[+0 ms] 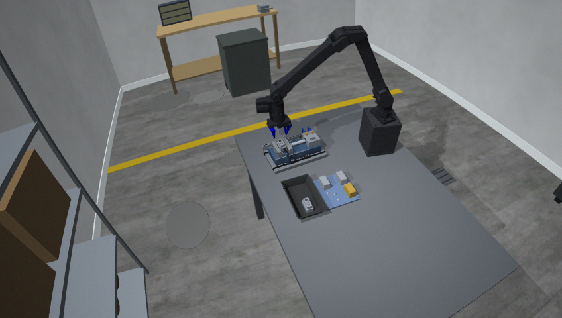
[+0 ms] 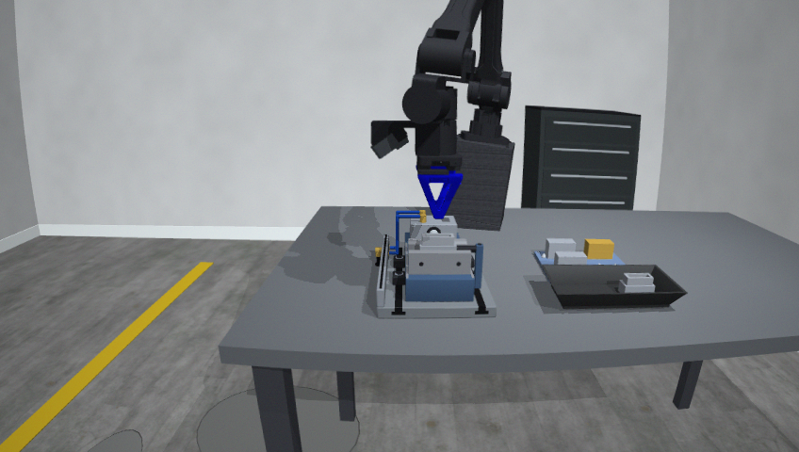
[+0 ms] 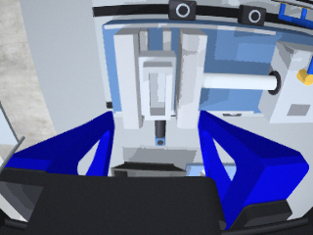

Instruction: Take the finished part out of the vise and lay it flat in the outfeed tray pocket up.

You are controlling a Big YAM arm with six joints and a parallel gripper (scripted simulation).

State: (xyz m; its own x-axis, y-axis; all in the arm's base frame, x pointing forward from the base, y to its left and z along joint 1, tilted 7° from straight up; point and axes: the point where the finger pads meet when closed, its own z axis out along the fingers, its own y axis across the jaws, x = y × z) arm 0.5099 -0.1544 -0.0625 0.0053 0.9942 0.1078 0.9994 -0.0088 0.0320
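My gripper is now 12 cm above the blue vise and 7 cm past it. From my hand the other things lie so: yellow block 37 cm to the left, 19 cm behind, 13 cm below; blue plate 33 cm to the left, 16 cm below, 14 cm behind.
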